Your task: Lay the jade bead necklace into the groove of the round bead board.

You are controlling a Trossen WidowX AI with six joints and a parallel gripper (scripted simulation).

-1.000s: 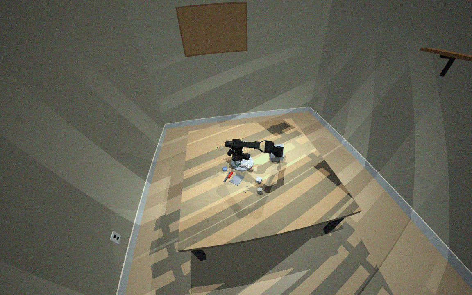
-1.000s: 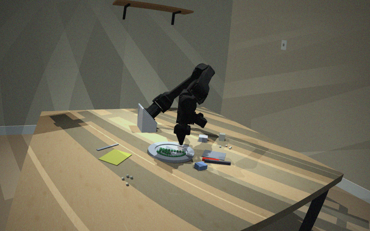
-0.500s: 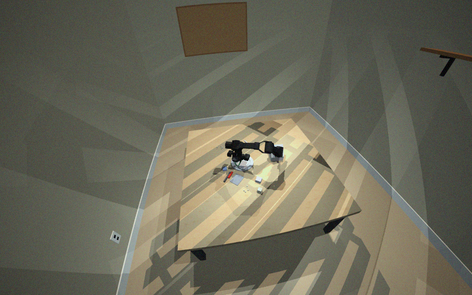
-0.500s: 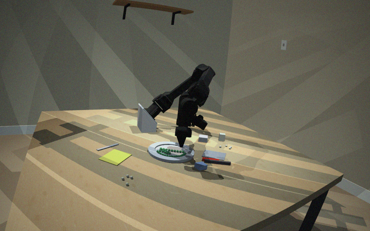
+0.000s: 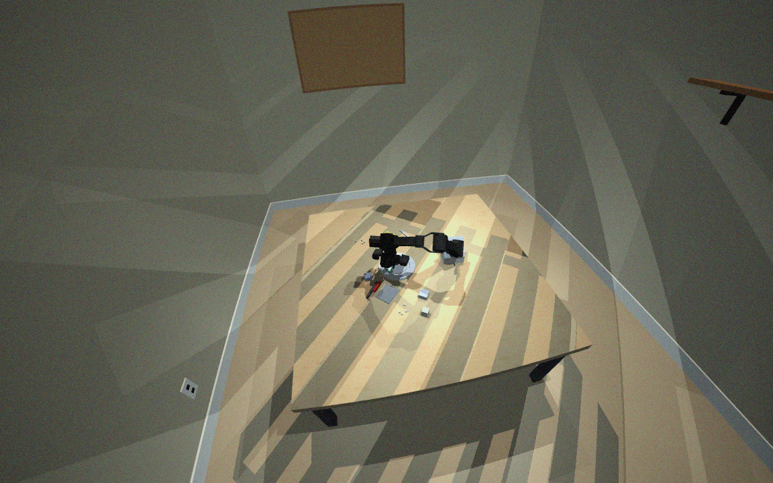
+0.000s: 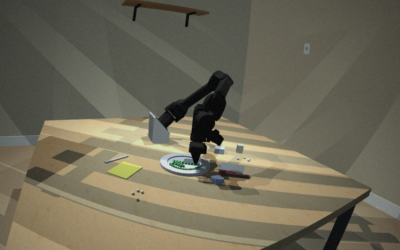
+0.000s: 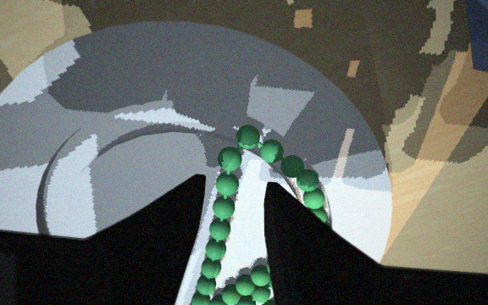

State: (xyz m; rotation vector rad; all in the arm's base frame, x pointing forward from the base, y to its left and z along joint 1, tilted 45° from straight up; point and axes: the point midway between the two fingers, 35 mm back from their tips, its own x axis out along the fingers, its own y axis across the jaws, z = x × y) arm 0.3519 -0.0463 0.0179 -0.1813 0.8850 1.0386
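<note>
My gripper tip is 4 cm past the round grey bead board, 2 cm to the left of it and 1 cm above it. Also, from my gripper tip: grey plate 14 cm to the left, 6 cm ahead, 2 cm below; then blue block 13 cm ahead, 2 cm below, 1 cm to the left; then red and black pen 11 cm ahead, 9 cm to the left, 2 cm below.
</note>
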